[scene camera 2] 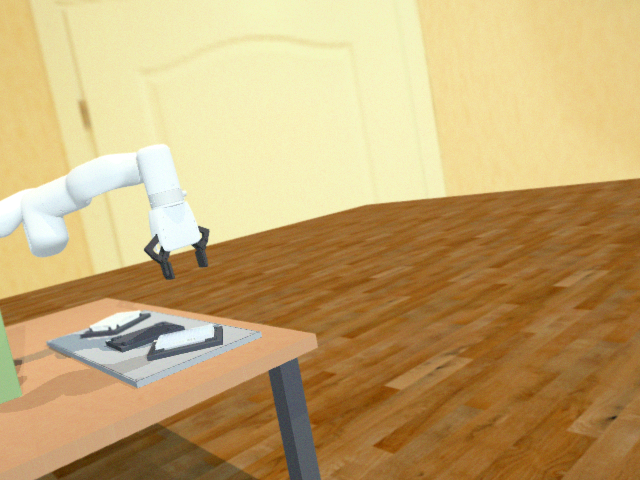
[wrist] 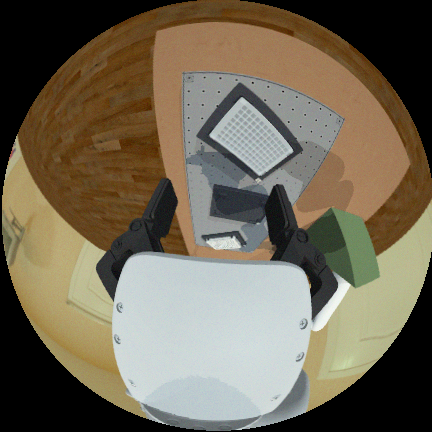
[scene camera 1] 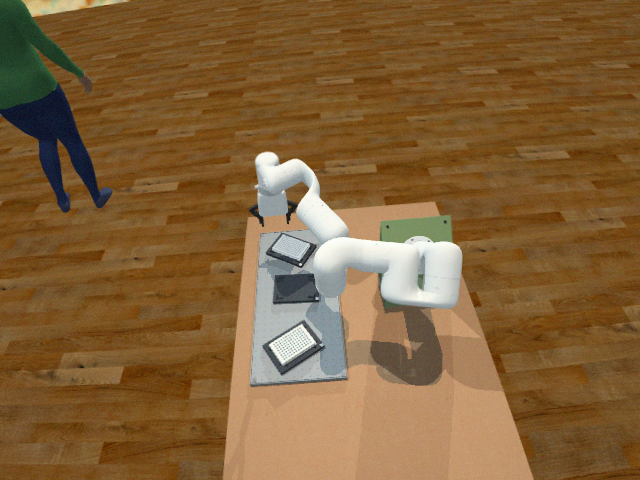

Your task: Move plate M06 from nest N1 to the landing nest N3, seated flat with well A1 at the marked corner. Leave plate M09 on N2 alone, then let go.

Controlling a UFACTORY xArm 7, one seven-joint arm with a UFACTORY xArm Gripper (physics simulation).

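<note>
A pale blue-white well plate [scene camera 1: 291,246] [scene camera 2: 186,337] [wrist: 251,137] lies inside the dark end nest [scene camera 1: 276,253] [scene camera 2: 170,352] [wrist: 220,115], looking roughly flat. A small white mark [scene camera 1: 300,264] [wrist: 258,180] sits at that nest's corner. A cream-white plate [scene camera 1: 293,343] [scene camera 2: 116,321] [wrist: 222,243] lies in the nest at the other end. The dark middle nest [scene camera 1: 294,289] [scene camera 2: 144,336] [wrist: 237,204] holds no plate. The labels M06, M09 and N1 to N3, and well A1, cannot be read. My gripper [scene camera 1: 275,223] [scene camera 2: 186,271] [wrist: 220,191] is open and empty, well above the board beside the blue-white plate's end.
The nests stand on a grey perforated board [scene camera 1: 266,320] [scene camera 2: 136,377] [wrist: 195,95] on the wooden table [scene camera 1: 289,428] [scene camera 2: 62,423] [wrist: 220,45]. My arm rises from a green base block [scene camera 1: 413,227] [wrist: 357,245]. A person [scene camera 1: 31,93] stands on the floor left of the table.
</note>
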